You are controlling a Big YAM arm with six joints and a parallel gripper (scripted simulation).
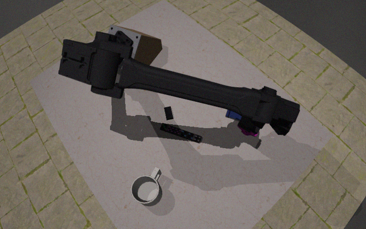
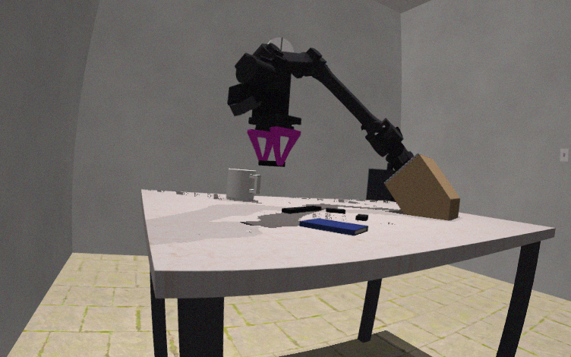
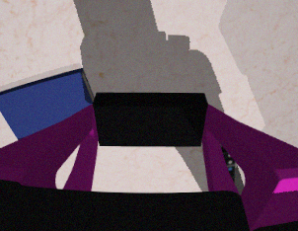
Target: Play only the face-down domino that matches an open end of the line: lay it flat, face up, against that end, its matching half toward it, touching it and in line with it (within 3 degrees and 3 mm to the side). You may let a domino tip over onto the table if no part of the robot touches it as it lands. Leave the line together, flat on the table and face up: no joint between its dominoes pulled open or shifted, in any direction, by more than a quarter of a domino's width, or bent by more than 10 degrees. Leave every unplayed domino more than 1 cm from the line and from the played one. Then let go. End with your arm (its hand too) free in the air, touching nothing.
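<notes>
Now: hand 12 cm above the blue book, 11 cm to the right of it and 10 cm past it. Also, from my hand: domino: right at my hand; mug: 38 cm to the right, 12 cm behind, 8 cm below.
</notes>
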